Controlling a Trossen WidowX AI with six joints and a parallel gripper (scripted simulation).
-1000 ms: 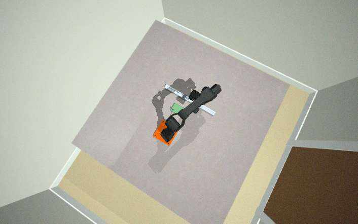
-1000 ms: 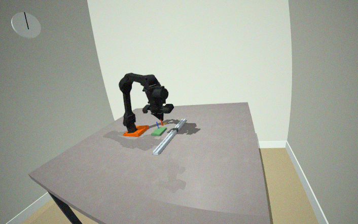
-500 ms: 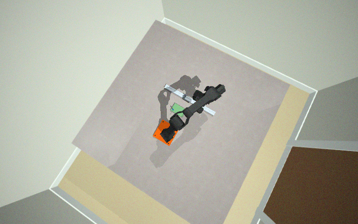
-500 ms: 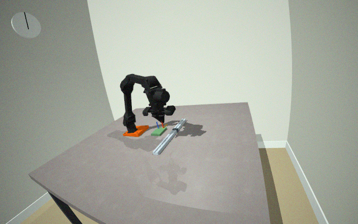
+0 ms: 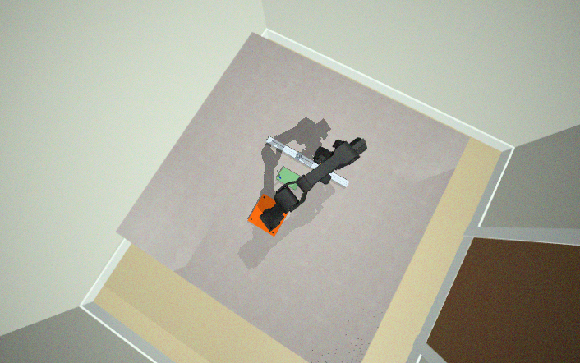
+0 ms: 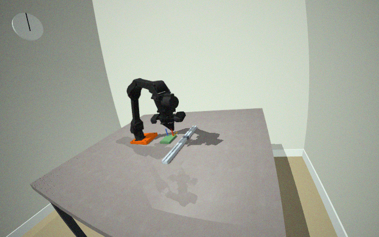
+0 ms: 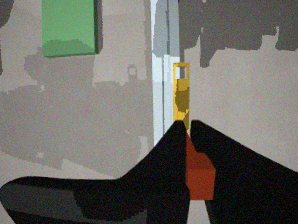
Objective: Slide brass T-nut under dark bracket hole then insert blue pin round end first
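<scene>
My gripper tip is 10 mm to the right of the brass T-nut. Round my gripper tip: blue pin (170 mm to the left, 130 mm behind, 100 mm below); green tray (150 mm to the left, 120 mm below, 120 mm behind); aluminum rail (120 mm to the left, 110 mm below, 10 mm ahead).
</scene>
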